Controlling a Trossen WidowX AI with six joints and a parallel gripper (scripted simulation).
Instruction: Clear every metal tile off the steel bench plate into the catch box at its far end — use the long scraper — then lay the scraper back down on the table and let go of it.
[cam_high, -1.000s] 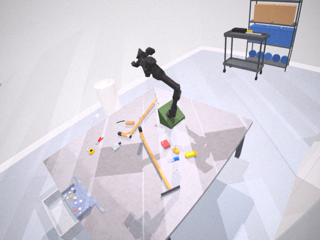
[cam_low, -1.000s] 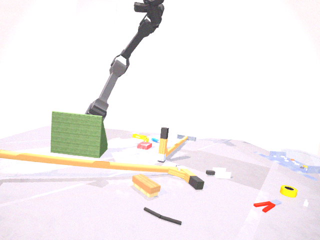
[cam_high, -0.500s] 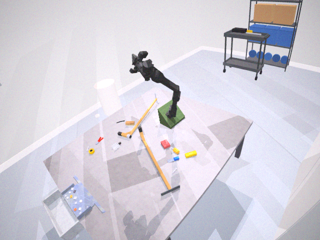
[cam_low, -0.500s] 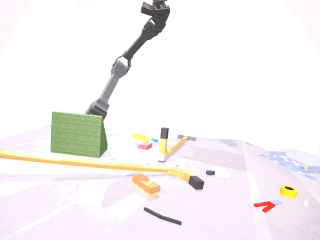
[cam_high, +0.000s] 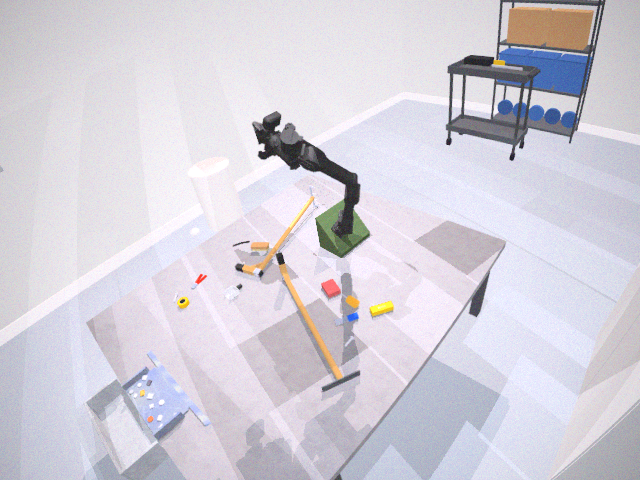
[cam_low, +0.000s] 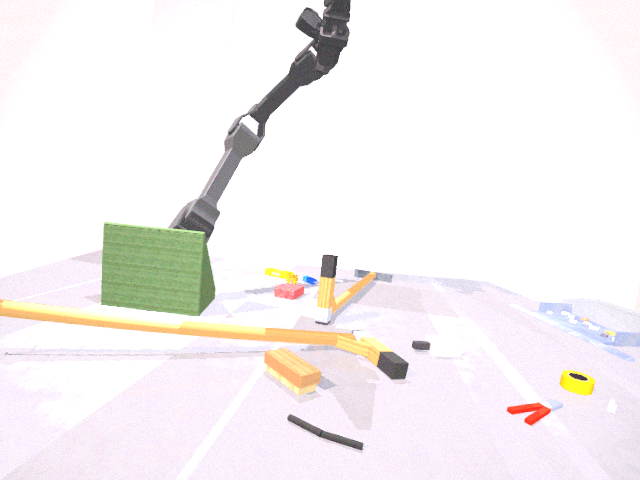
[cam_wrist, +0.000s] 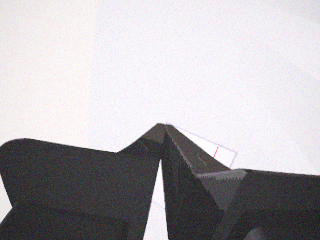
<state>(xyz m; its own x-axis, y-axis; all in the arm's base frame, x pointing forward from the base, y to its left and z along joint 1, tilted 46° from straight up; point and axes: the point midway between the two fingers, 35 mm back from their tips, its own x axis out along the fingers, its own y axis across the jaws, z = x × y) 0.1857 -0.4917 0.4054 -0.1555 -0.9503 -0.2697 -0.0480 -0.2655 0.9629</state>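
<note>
My gripper tip is 90 mm short of the blue piece, 360 mm to the right of it and 700 mm above it. The rest, counted from my gripper tip: long scraper: 180 mm ahead, 240 mm to the left, 650 mm below; red block: 10 mm behind, 220 mm to the left, 700 mm below; long orange tool: 190 mm behind, 220 mm to the right, 670 mm below.
</note>
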